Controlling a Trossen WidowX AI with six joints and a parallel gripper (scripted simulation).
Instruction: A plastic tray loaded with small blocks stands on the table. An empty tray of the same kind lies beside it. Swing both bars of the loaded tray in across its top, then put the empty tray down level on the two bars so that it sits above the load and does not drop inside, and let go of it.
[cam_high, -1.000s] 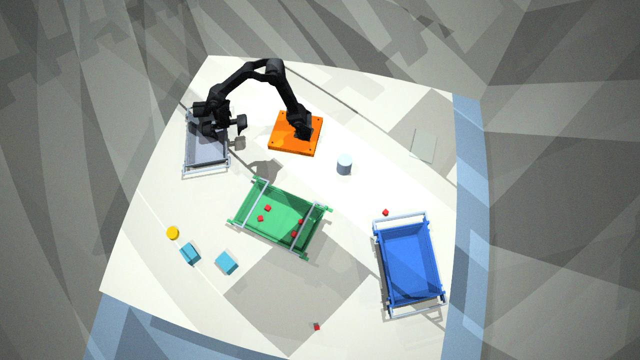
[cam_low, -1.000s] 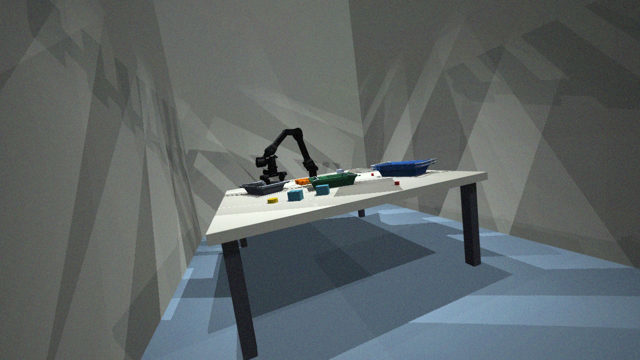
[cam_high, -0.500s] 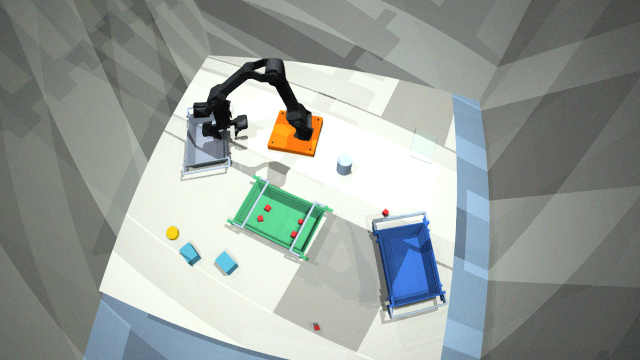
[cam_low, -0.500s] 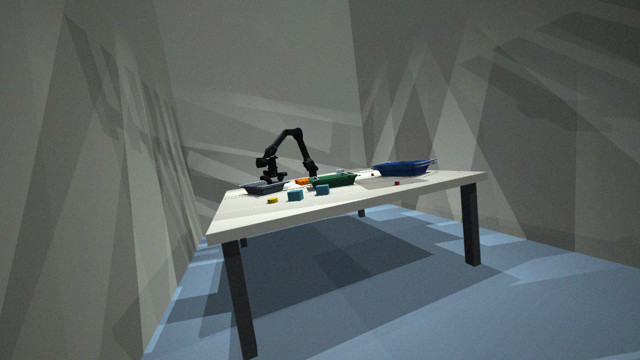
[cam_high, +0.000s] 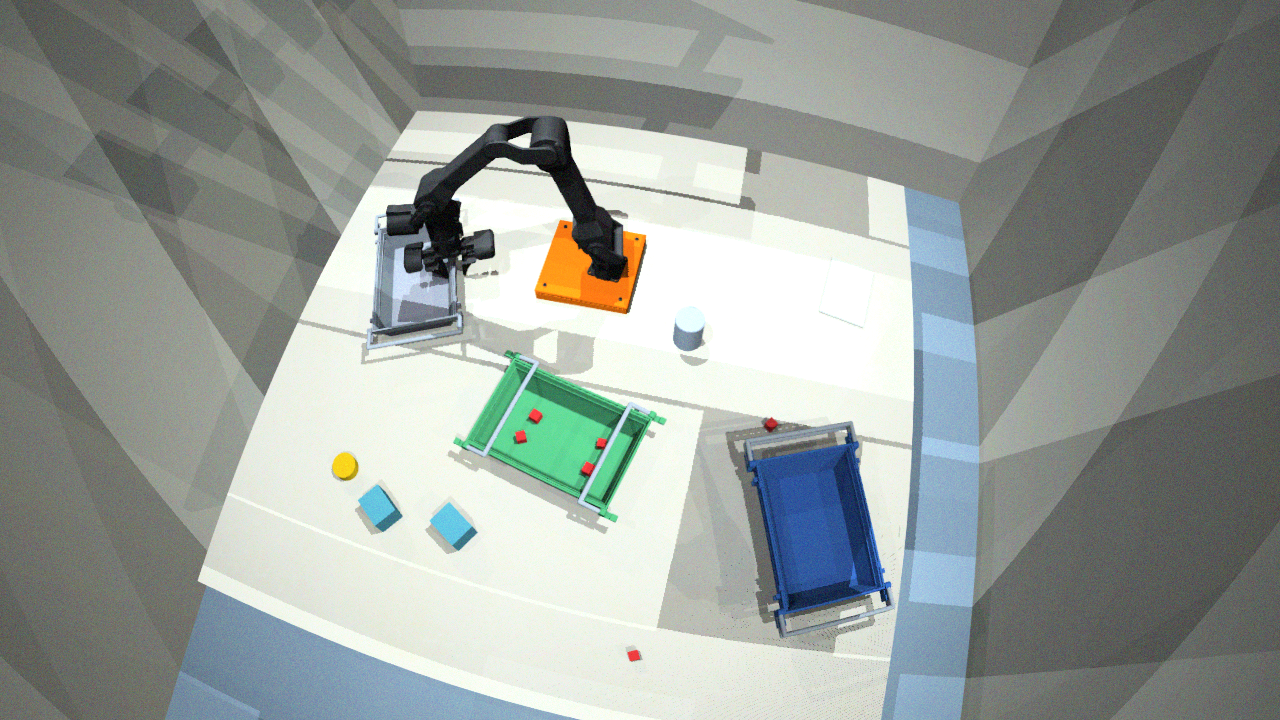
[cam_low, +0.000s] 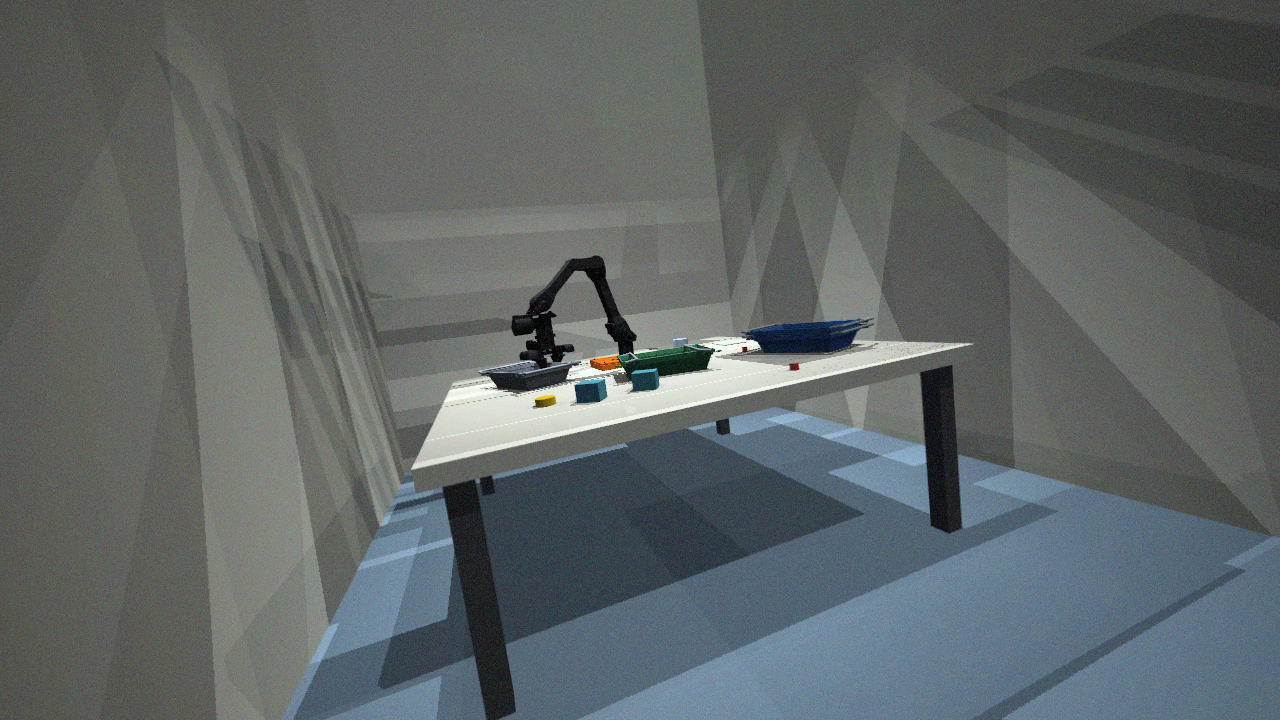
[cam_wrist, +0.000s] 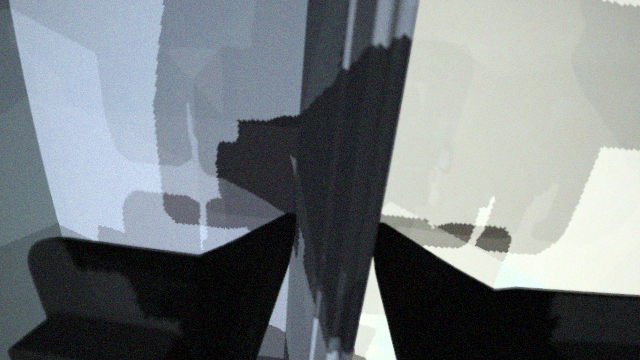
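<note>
The grey tray is 40 mm ahead of my gripper tip, 70 mm to the right of it and 30 mm above it. From my gripper tip the other things lie so: white sheet (230 mm behind, 780 mm to the left, 10 mm below); then pale cylinder (10 mm behind, 490 mm to the left, 20 mm above); then yellow disc (460 mm ahead, 30 mm to the right).
</note>
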